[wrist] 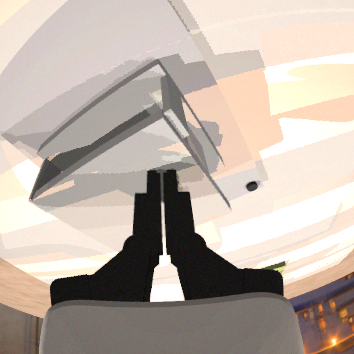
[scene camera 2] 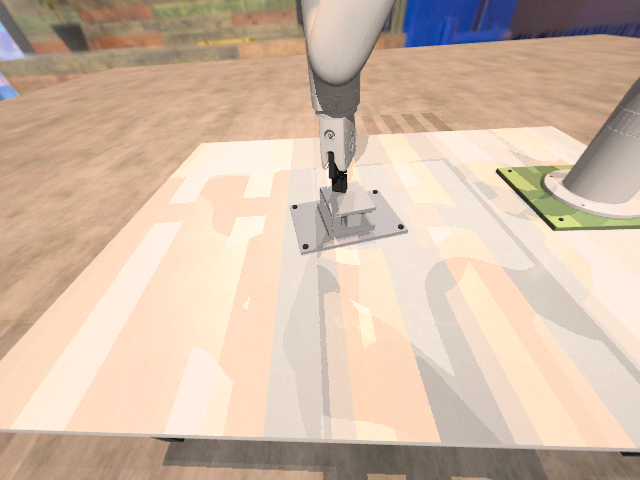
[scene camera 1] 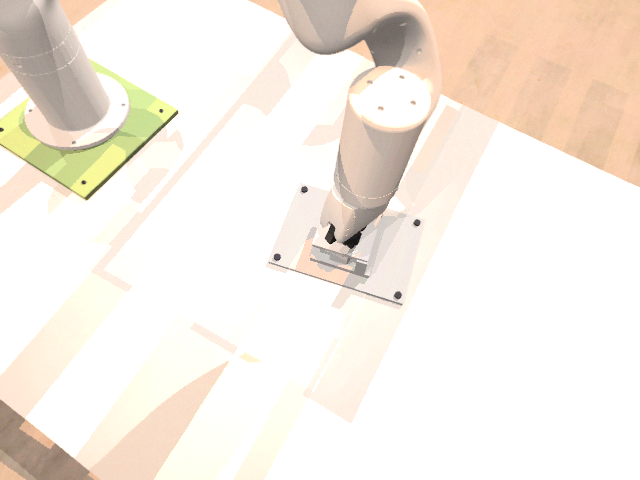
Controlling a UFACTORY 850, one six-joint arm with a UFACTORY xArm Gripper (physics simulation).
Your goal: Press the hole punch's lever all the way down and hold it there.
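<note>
The hole punch is a small grey device. Its flat lever [scene camera 1: 320,241] [scene camera 2: 354,202] [wrist: 117,162] sits over a lower base, and a gap shows between them in both scene views. It stands on a grey mounting plate [scene camera 1: 400,258] [scene camera 2: 390,224] [wrist: 100,50] with dark bolts at the corners. My gripper [scene camera 1: 342,240] [scene camera 2: 339,190] [wrist: 161,186] is shut and empty, pointing down. Its black fingertips are at the lever's top face, towards the rear in scene camera 2. They look in contact or nearly so; the exact contact is hard to tell. The arm partly covers the lever in scene camera 1.
The arm's round base flange [scene camera 1: 116,121] [scene camera 2: 555,193] is bolted on a green plate [scene camera 1: 124,160] [scene camera 2: 532,198], to one side of the hole punch. All stands on a pale patterned table [scene camera 1: 465,361] [scene camera 2: 180,310]. Low corner bolts stick up from the mounting plate.
</note>
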